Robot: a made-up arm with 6 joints. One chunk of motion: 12 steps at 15 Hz.
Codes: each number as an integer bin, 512 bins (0 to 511) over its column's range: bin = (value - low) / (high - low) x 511, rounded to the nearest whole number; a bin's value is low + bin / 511 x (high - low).
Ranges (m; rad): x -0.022..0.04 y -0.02..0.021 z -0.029..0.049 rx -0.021..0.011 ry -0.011..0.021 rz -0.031..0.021
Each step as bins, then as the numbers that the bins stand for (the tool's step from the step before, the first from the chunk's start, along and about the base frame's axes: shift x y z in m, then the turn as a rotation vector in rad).
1 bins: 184 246 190 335 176 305
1 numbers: 0.00032 -0.00026 0.00000 -0.00002 0.00002 0.00004
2 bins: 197 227 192 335 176 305
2 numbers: 0.00190 -0.00179 0.00031 -0.00002 0.00002 0.00004
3 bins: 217 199 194 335 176 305
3 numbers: 0.00433 -0.00403 0.00061 -0.00002 0.00002 0.00004
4 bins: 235 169 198 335 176 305
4 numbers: 0.00651 -0.00644 0.00122 -0.00002 0.00002 0.00004
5 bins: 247 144 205 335 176 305
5 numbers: 0.00797 -0.00845 0.00229 -0.00002 0.00002 0.00004
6 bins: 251 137 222 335 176 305
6 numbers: 0.00845 -0.00901 0.00489 -0.00002 0.00002 0.00004
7 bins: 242 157 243 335 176 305
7 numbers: 0.00736 -0.00740 0.00809 -0.00002 0.00002 0.00004
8 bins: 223 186 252 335 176 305
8 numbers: 0.00506 -0.00508 0.00947 -0.00002 0.00002 0.00004
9 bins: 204 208 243 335 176 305
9 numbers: 0.00275 -0.00331 0.00809 -0.00002 0.00002 0.00004
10 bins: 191 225 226 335 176 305
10 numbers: 0.00117 -0.00195 0.00550 -0.00002 0.00002 0.00004
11 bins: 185 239 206 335 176 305
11 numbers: 0.00045 -0.00082 0.00244 -0.00002 0.00002 0.00004
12 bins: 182 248 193 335 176 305
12 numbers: 0.00008 -0.00010 0.00046 -0.00002 0.00002 0.00004
